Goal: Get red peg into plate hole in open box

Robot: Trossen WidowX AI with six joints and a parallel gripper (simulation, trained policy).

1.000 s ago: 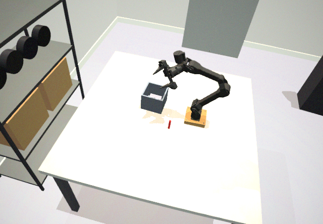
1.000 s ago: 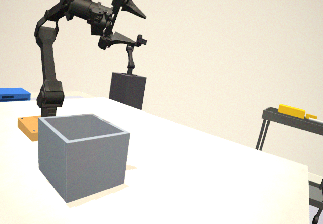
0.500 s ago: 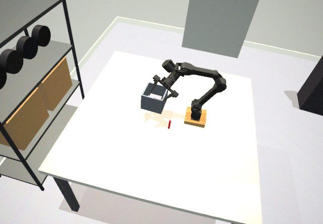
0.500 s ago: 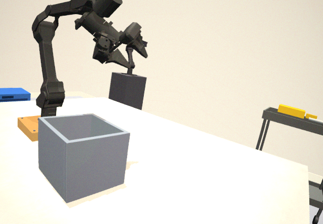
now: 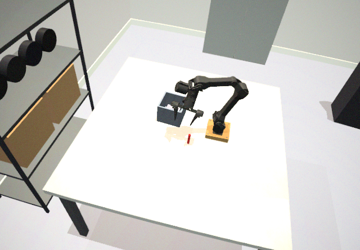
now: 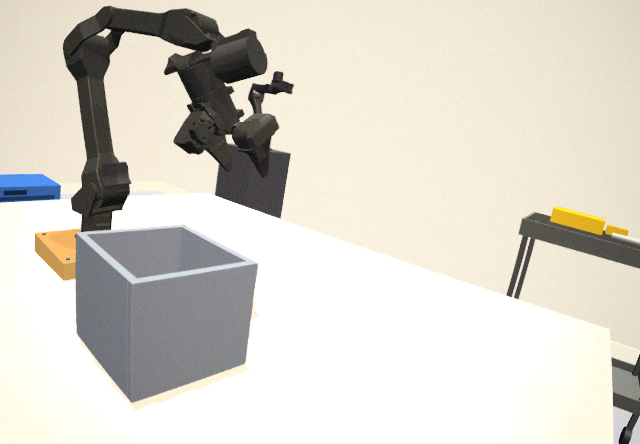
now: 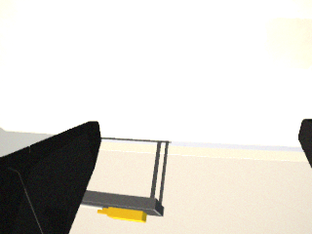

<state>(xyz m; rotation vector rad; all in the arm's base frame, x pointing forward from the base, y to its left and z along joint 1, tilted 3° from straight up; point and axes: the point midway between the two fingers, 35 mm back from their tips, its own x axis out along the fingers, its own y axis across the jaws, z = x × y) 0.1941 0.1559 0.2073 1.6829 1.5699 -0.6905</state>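
Now: gripper tip 5 cm past the red peg, 4 cm to the left of it and 16 cm above it.
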